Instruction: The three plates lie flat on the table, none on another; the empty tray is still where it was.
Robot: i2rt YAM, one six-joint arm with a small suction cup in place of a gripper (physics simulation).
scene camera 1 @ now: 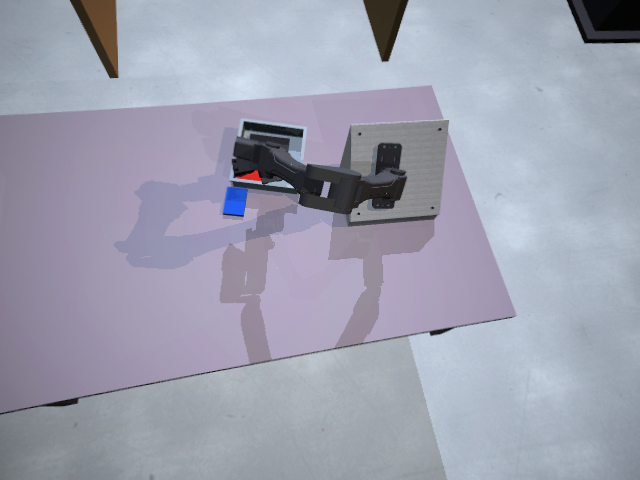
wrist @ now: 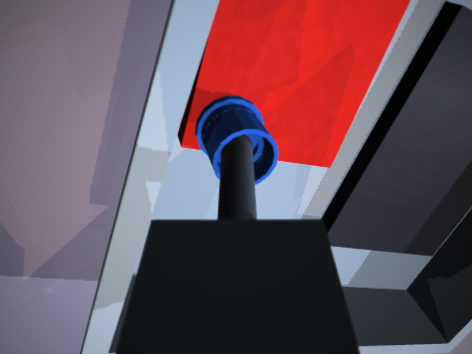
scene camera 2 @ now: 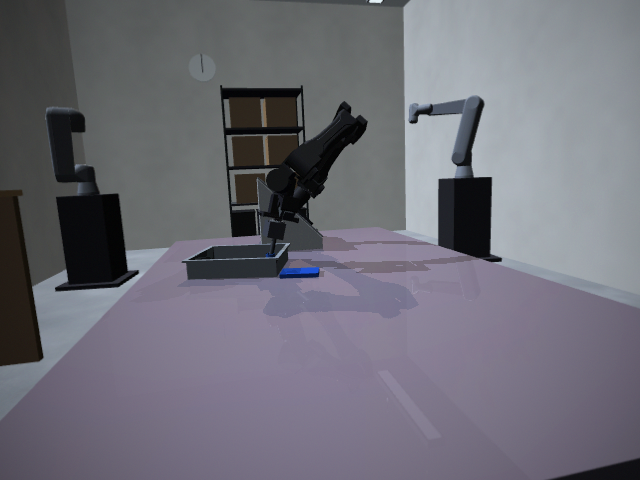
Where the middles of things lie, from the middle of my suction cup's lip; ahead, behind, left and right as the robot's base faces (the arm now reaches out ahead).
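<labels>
The dark grey plate (wrist: 400,195) is 13 cm to the right of my suction cup, 1 cm behind it and 2 cm below it. Counted from my suction cup as well, the red plate (wrist: 307,75) sits 2 cm to the right, 4 cm ahead and 2 cm below. As for the grey tray (scene camera 2: 225,261), my suction cup is now 1 cm past it and 8 cm to the left of it.
</labels>
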